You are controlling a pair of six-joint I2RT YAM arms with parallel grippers.
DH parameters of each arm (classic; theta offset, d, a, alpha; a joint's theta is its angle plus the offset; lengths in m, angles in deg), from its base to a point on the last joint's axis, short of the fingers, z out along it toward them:
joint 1: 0 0.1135 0.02 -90
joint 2: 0 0 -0.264 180
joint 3: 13.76 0 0.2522 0
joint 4: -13.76 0 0.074 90
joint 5: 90 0 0 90
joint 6: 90 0.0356 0 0
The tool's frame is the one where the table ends.
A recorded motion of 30 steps. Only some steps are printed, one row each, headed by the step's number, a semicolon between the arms.
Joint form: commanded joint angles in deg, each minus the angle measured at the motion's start. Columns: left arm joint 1, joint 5, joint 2, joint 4, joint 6, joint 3; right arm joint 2, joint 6, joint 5, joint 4, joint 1, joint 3.
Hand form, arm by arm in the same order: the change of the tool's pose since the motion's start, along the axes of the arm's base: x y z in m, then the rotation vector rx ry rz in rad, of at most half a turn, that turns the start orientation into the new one. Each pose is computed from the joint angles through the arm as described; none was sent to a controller.
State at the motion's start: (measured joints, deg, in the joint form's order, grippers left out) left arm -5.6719 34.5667 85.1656 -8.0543 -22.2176 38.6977; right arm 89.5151 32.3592 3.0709 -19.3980 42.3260 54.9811
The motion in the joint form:
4: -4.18 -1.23 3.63 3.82 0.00 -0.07; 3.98 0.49 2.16 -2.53 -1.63 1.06
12: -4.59 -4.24 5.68 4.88 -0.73 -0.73; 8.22 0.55 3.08 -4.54 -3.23 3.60
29: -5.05 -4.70 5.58 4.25 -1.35 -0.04; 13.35 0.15 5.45 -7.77 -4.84 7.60
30: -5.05 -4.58 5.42 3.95 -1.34 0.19; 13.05 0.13 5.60 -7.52 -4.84 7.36
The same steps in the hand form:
4: 0.0038 -0.0200 -0.0128 0.0170 -0.0044 -0.0605; 0.0104 -0.0048 -0.0180 -0.0827 0.0530 -0.0563
12: 0.0038 -0.0204 -0.0247 0.0588 0.0256 -0.0291; 0.0243 -0.0058 -0.0301 -0.1348 0.0939 -0.0925
29: 0.0053 -0.0228 -0.0219 0.0606 0.0281 -0.0249; 0.0416 -0.0062 -0.0421 -0.2140 0.1282 -0.1330
30: 0.0057 -0.0229 -0.0204 0.0587 0.0267 -0.0262; 0.0411 -0.0067 -0.0413 -0.2124 0.1226 -0.1342

